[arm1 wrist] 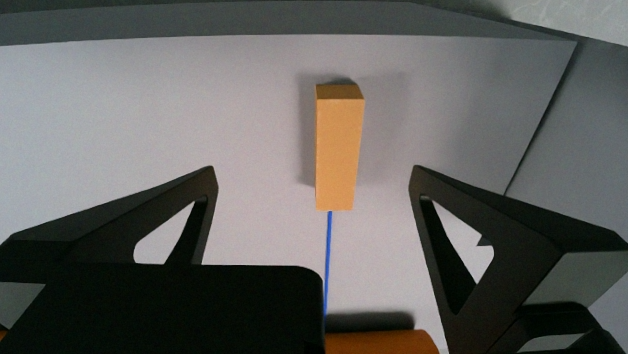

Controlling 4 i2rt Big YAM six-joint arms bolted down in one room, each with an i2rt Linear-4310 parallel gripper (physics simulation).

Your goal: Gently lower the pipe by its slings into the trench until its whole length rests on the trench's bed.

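In the arm1 wrist view an orange-yellow block-shaped handle (336, 150) lies on the pale surface, with a thin blue sling (328, 260) running from its near end down toward the bottom of the view. Part of the orange pipe (380, 342) shows at the bottom edge; the rest of it is hidden by the gripper body. The arm1 gripper (314, 175) is open, its fingertips wide apart to either side of the handle, with nothing between them touching. The trench cannot be made out for certain. The other three grippers do not show.
The pale surface (125, 110) ends at a dark grey border (225, 20) along the top. A dark seam runs down its right side, with a greyer surface (585, 150) beyond. A light patterned floor (575, 17) shows at the top right corner.
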